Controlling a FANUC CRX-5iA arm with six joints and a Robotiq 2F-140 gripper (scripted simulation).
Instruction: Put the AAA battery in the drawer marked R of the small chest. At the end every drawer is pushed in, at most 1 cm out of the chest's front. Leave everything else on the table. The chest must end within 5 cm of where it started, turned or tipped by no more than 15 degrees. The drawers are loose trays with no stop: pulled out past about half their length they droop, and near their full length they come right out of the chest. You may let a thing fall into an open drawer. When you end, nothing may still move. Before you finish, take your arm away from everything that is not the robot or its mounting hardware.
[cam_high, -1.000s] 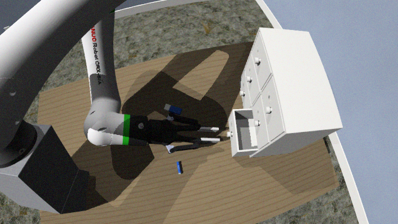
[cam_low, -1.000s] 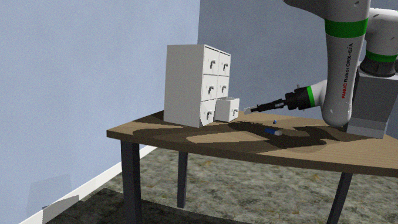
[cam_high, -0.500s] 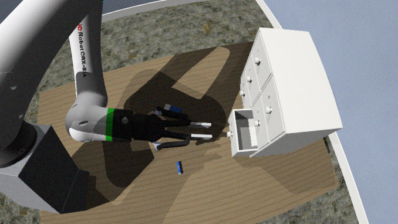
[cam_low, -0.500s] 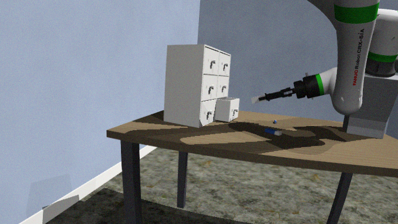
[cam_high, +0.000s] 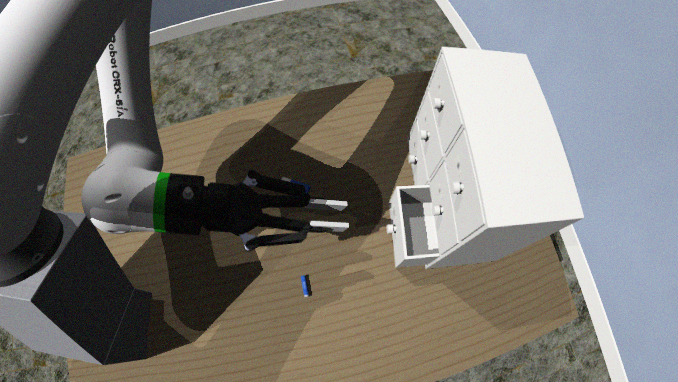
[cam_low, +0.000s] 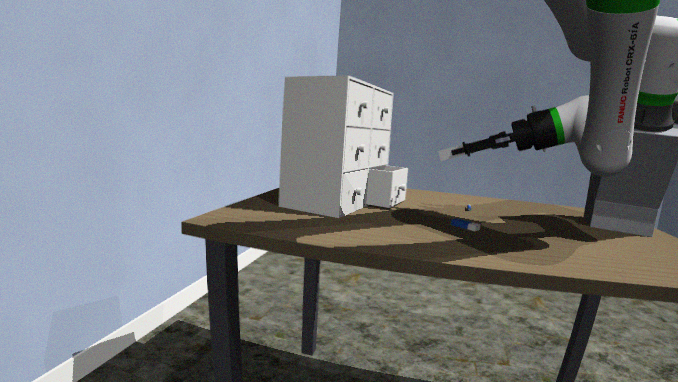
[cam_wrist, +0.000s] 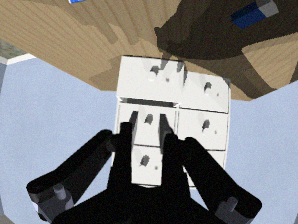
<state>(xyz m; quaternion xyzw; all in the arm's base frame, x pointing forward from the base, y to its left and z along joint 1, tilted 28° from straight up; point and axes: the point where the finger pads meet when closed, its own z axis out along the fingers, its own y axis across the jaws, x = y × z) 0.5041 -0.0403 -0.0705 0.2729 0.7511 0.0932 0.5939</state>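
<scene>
Right now the AAA battery is 160 mm below my hand, 80 mm to the right of it and 80 mm behind it. The rest, counted from my hand: drawer 200 mm ahead, 130 mm below, 60 mm to the right.
</scene>
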